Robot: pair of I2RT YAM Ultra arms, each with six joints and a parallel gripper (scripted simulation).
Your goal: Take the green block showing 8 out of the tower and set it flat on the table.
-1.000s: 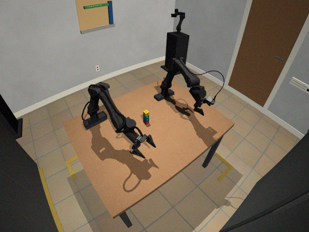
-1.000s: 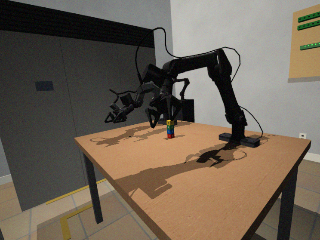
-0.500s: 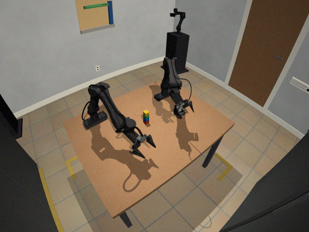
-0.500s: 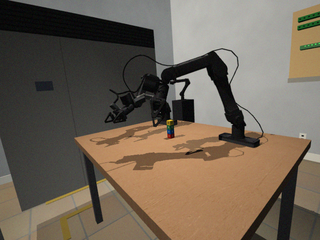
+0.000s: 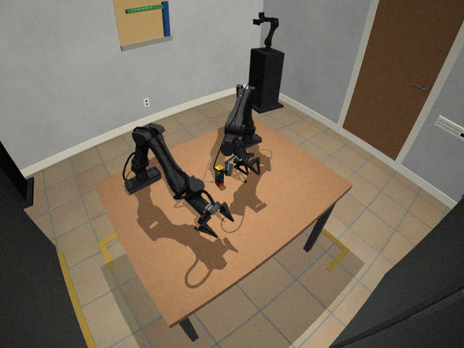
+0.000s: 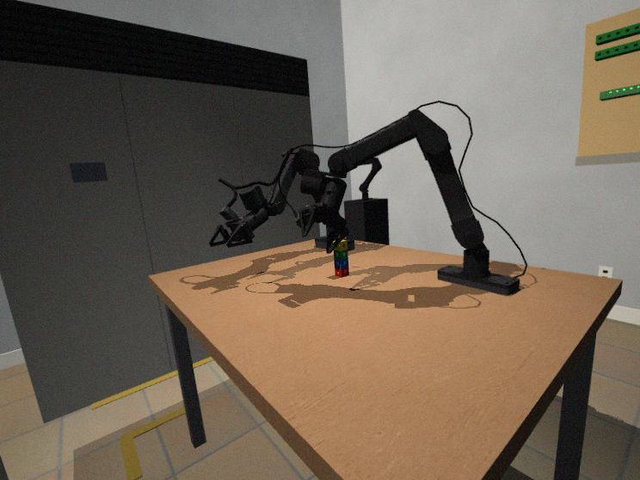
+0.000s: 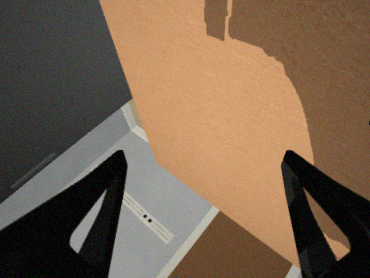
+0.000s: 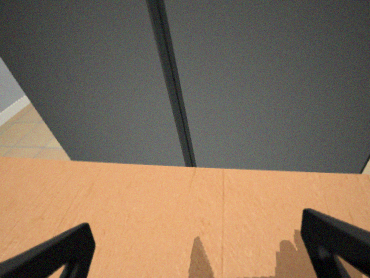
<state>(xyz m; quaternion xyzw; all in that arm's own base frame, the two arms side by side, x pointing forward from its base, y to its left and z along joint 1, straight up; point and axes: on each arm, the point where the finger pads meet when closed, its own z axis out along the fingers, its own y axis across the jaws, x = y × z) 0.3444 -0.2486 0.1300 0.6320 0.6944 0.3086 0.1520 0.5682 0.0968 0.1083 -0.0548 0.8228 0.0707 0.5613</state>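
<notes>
The green block showing 8 is 330 mm behind my right hand, 170 mm to the left of it and 70 mm below it. Round my right hand: yellow block showing 4 (330 mm behind, 170 mm to the left, 40 mm below).
Now: left hand 14 cm past the yellow block showing 4, 10 cm to the left of it and 5 cm above it. From my left hand the other things lie so: green block showing 8 (14 cm behind, 10 cm to the right, 7 cm below).
</notes>
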